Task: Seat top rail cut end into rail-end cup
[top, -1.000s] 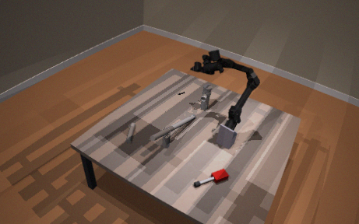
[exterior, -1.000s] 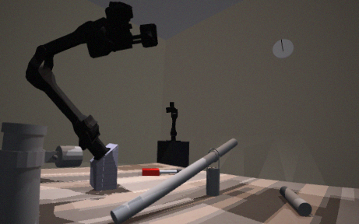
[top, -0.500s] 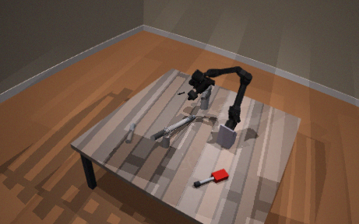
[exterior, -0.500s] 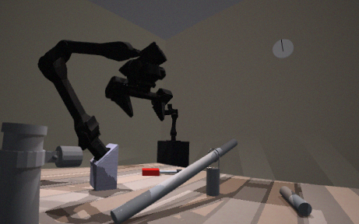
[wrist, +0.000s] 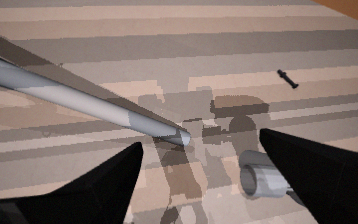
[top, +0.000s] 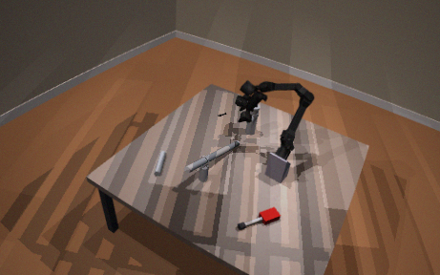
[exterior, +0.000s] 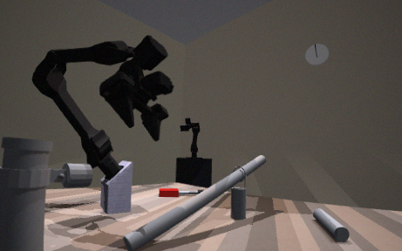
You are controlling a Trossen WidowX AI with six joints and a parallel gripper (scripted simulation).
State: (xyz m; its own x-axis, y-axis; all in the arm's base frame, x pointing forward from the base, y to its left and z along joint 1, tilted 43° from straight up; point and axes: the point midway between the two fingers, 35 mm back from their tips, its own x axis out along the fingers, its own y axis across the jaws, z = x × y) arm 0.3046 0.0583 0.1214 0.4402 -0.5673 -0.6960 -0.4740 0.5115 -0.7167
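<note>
My gripper tip is 14 cm to the left of the rail-end cup, 8 cm above it and 1 cm past it. Round my gripper tip: small black part: 26 cm ahead, 24 cm to the right, 23 cm below; short pipe: 41 cm to the left, 23 cm ahead, 22 cm below; short line post: 34 cm to the left, 13 cm below, 2 cm behind.
</note>
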